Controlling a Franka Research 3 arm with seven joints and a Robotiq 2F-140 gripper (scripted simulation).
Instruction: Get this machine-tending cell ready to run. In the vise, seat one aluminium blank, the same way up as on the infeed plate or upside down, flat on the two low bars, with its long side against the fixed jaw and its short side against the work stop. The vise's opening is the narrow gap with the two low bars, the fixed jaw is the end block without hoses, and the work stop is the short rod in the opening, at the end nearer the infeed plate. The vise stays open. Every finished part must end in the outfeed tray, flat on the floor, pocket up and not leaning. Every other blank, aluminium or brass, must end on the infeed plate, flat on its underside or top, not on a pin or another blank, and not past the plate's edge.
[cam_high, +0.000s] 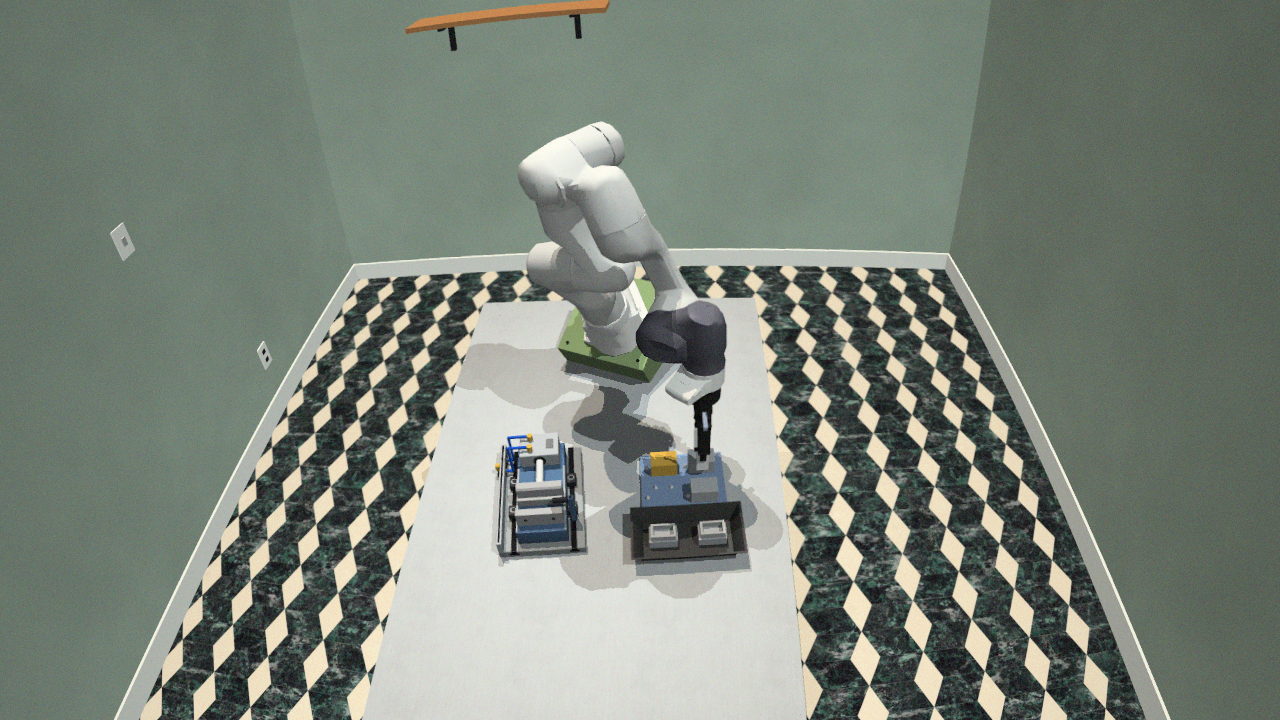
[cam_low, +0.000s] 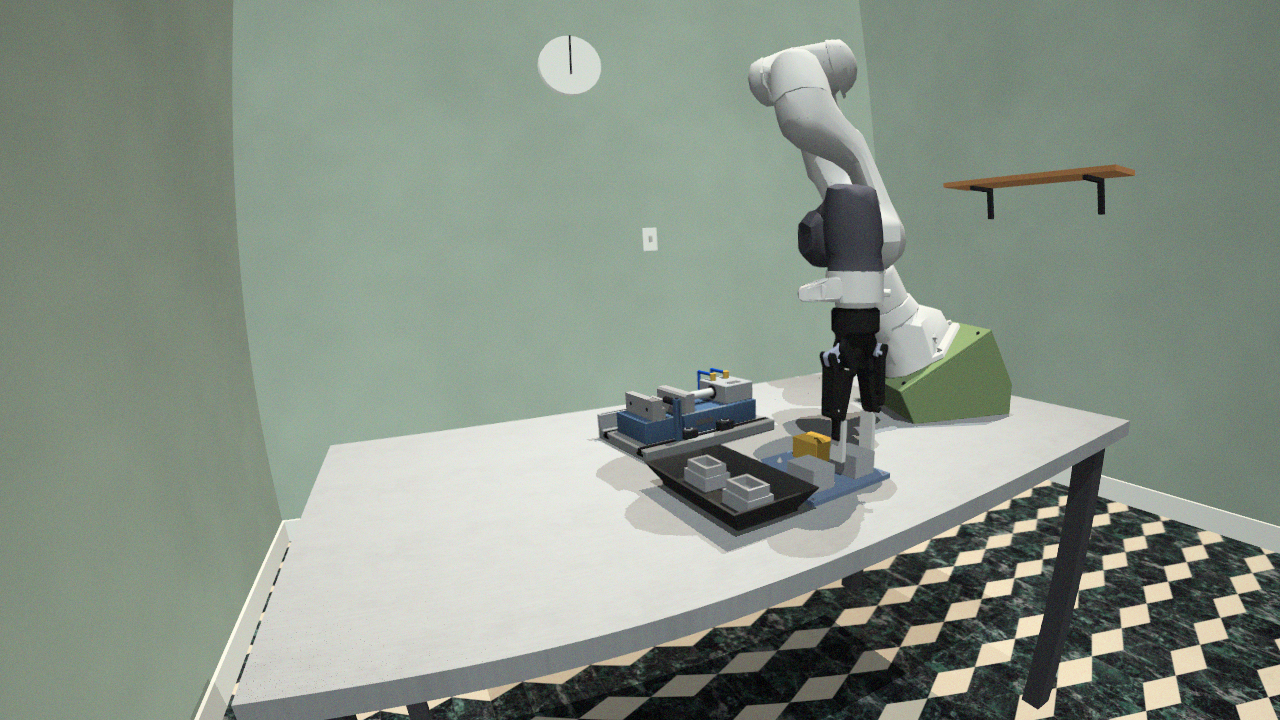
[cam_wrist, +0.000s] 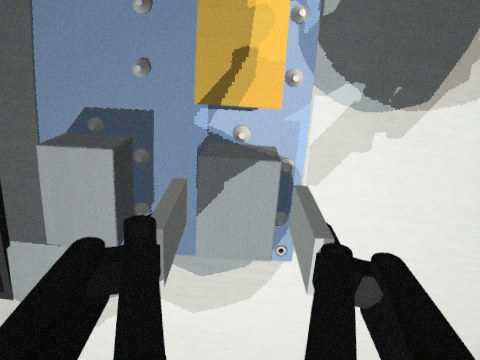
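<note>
My gripper is now 4 cm above the aluminium blank. Also, from my hand: hose block (5 cm behind, 36 cm to the right, 1 cm above); blue infeed plate (4 cm ahead, 5 cm to the right, 6 cm below); brass blank (1 cm behind, 9 cm to the right, 4 cm below).
</note>
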